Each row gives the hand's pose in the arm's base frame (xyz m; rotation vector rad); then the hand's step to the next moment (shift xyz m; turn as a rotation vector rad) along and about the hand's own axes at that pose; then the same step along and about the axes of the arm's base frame.
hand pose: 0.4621 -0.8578 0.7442 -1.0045 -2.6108 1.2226
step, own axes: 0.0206 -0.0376 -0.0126 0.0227 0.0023 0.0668
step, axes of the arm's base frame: -0.0316 0.0031 0.0315 -0.0391 -0.0291 -0.0510
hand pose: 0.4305 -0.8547 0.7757 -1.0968 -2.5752 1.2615
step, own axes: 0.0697 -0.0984 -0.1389 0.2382 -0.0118 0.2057
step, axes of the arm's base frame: -0.0587 0.0957 0.1457 -0.2562 0.0084 -0.1830
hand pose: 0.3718 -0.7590 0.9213 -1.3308 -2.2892 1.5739
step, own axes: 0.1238 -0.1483 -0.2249 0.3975 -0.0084 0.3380
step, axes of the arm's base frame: -0.0585 0.2323 0.1746 -0.4181 0.0190 -0.3117
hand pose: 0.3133 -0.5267 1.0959 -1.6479 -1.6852 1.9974
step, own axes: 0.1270 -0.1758 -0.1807 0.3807 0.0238 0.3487
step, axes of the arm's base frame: -0.0213 0.2715 0.0744 -0.4009 -0.0115 -0.3259
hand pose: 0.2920 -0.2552 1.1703 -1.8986 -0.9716 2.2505
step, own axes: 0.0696 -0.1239 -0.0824 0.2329 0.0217 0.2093
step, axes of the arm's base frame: 0.0131 0.1636 -0.0060 -0.2391 -0.0111 -0.2030
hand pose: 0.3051 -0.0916 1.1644 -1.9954 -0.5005 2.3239
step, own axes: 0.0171 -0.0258 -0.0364 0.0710 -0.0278 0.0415
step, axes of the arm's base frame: 0.0277 0.0364 -0.0139 -0.0574 0.0341 -0.0555
